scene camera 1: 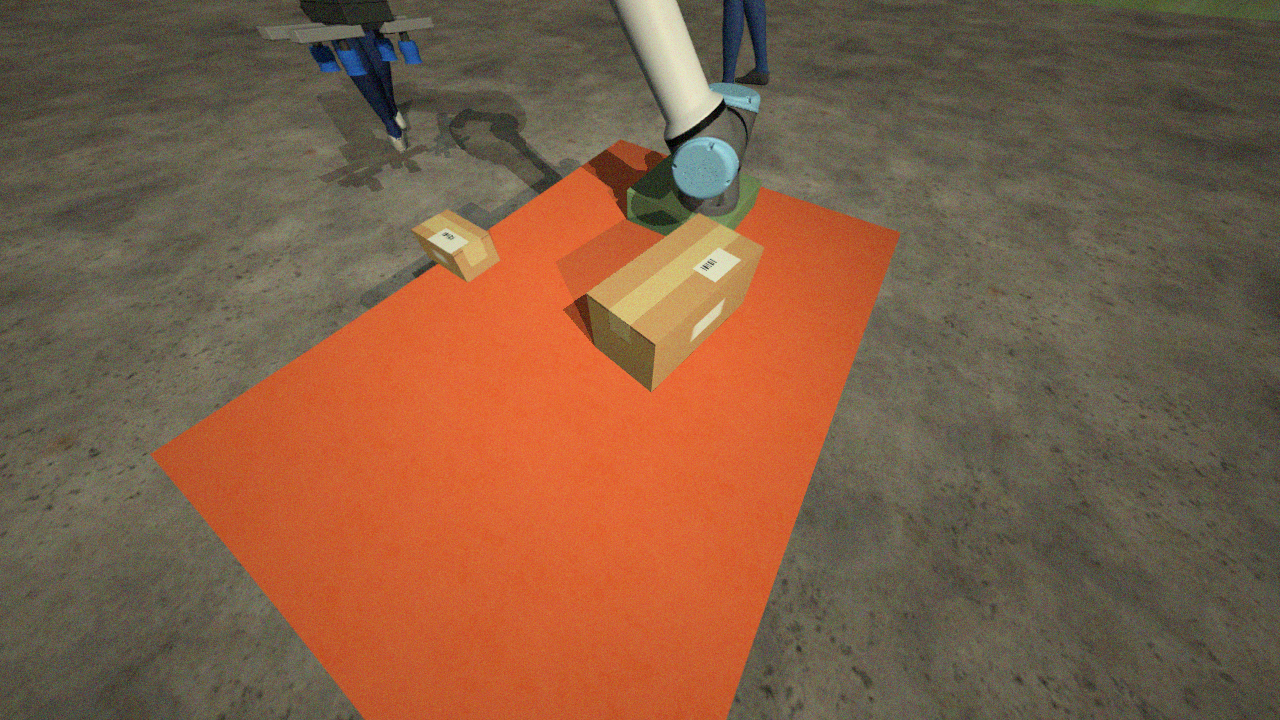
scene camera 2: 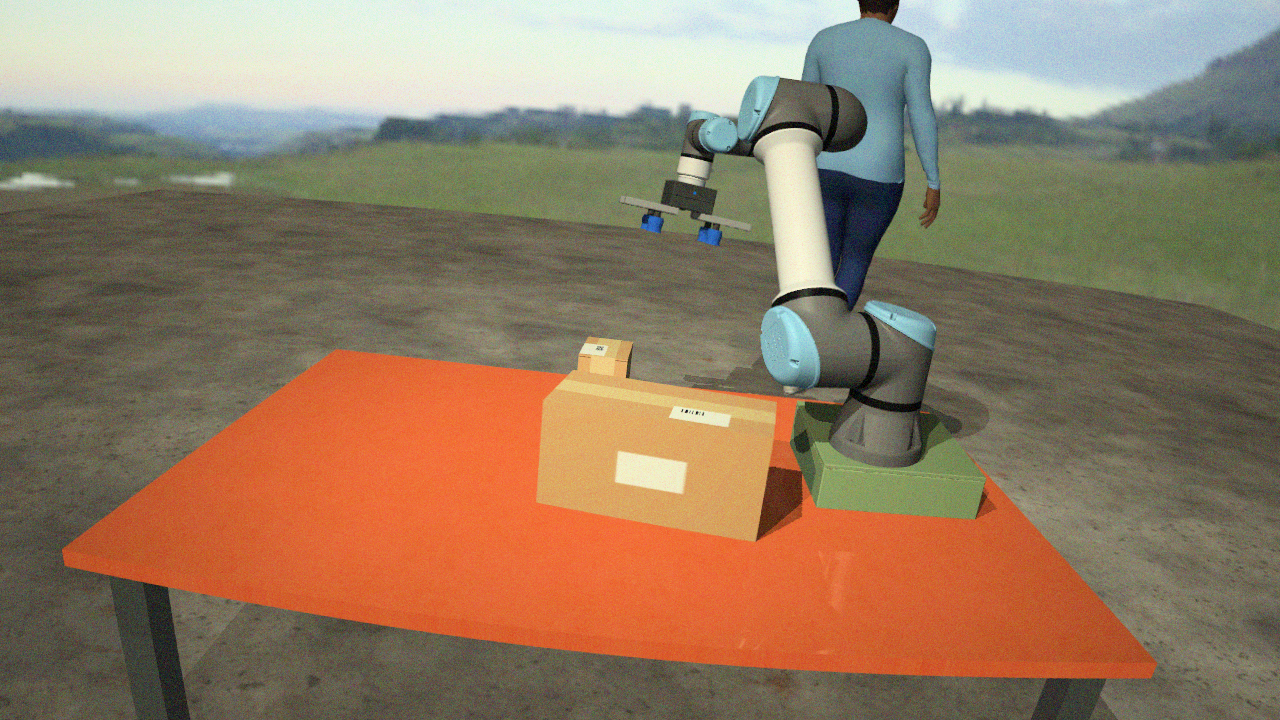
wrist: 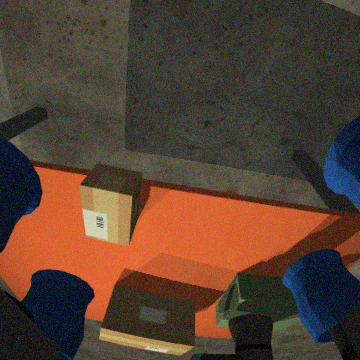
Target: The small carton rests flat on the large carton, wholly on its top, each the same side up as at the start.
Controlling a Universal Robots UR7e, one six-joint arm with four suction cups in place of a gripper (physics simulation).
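Where they show: hand, its tool point: (scene camera 1: pixel 374 66) (scene camera 2: pixel 679 236) (wrist: pixel 187 239); arm's base, origin of its link: (scene camera 2: pixel 874 447) (wrist: pixel 249 321).
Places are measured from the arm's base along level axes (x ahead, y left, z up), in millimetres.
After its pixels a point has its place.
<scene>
The small carton (scene camera 1: pixel 456 246) @[x 505, y -338, z 3 mm] (scene camera 2: pixel 605 358) @[x 474, y -321, z 0 mm] (wrist: pixel 108 207) @[x 474, y -426, z 3 mm] stands on the orange table near its far long edge, its label and tape on top. The large carton (scene camera 1: pixel 673 300) @[x 414, y 159, z 78 mm] (scene camera 2: pixel 656 461) @[x 344, y 205, z 18 mm] (wrist: pixel 150 312) @[x 341, y 49, z -5 mm] stands apart from it on the table, nearer the robot base, with a barcode label and tape on top and a white label on one side. In scene camera 2 it hides the lower part of the small carton. My gripper (scene camera 1: pixel 365 57) @[x 361, y -638, z 219 mm] (scene camera 2: pixel 681 230) @[x 361, y -638, z 219 mm] is open, its four blue suction cups high in the air beyond the far table edge, touching neither carton.
The orange table (scene camera 1: pixel 501 501) @[x 803, y 111, z -77 mm] (scene camera 2: pixel 358 546) @[x 694, y 380, z -77 mm] (wrist: pixel 200 230) @[x 269, y -331, z -77 mm] carries the green base block (scene camera 2: pixel 899 490) @[x -31, y 82, z -36 mm] (wrist: pixel 270 295) @[x 15, y -182, z -9 mm] of the arm. A person (scene camera 2: pixel 866 107) in a blue top stands behind the arm, beyond the table. The arm's shadow falls on the floor.
</scene>
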